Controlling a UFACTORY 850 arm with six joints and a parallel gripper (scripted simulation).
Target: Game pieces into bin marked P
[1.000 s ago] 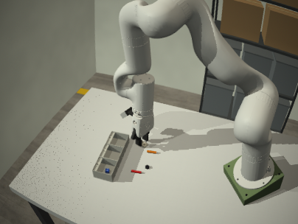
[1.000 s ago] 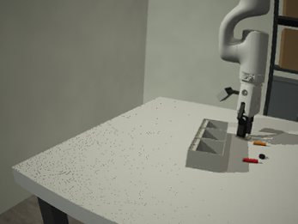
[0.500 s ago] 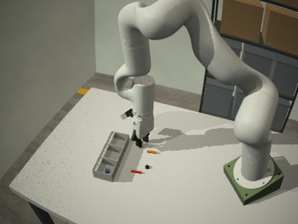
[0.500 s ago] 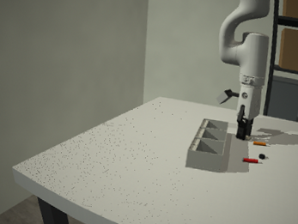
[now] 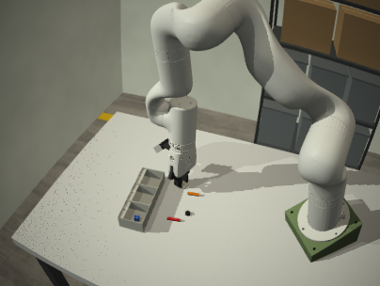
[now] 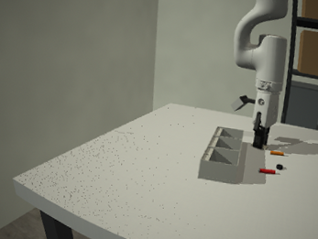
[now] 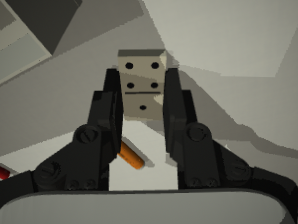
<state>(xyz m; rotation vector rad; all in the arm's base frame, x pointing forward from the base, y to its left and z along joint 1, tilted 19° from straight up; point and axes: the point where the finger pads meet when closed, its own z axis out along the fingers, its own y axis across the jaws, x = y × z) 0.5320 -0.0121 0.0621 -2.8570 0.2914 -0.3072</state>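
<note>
Right now my hand is 30 mm short of the blue die, 230 mm to the right of it and 10 mm above it. Also, from my hand: orange stick: 60 mm behind, 30 mm to the left, 20 mm below; then beige tile: 20 mm below; then black piece: 90 mm behind, 110 mm to the left, 20 mm below.
</note>
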